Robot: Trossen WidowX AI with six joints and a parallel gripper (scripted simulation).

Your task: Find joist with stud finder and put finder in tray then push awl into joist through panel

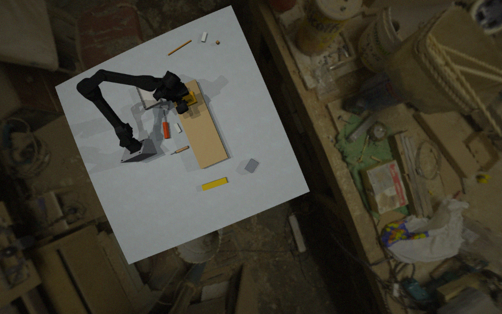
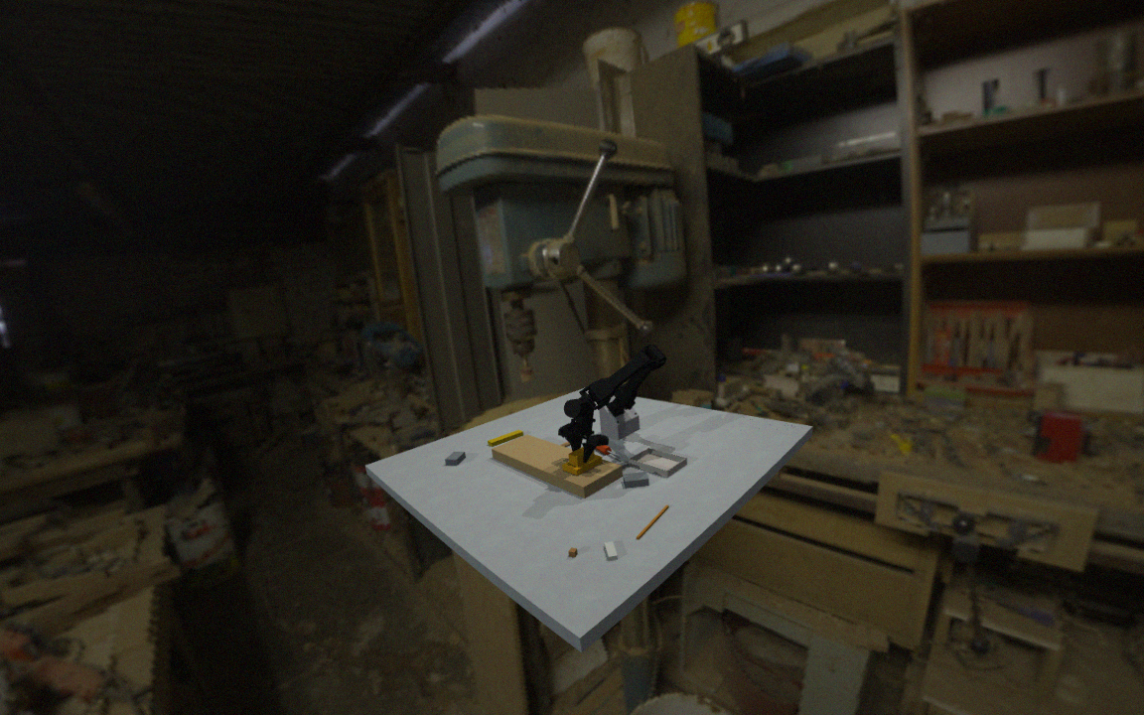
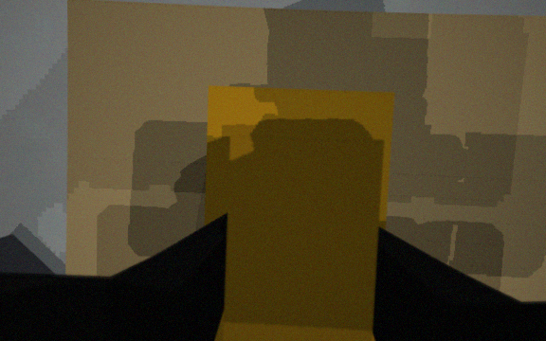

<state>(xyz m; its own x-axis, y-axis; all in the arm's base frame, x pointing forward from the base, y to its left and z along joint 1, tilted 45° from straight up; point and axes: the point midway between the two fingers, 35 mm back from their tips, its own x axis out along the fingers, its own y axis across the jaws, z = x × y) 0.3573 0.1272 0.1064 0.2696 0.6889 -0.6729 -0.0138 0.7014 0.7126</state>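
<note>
Right now the tray is 220 mm behind my gripper tip, 150 mm to the left of it and 50 mm below it. Also, from my gripper tip: pencil: 70 mm ahead, 360 mm to the left, 60 mm below; then awl: 190 mm behind, 260 mm to the right, 60 mm below; then stud finder: 20 mm behind, 20 mm above.
</note>
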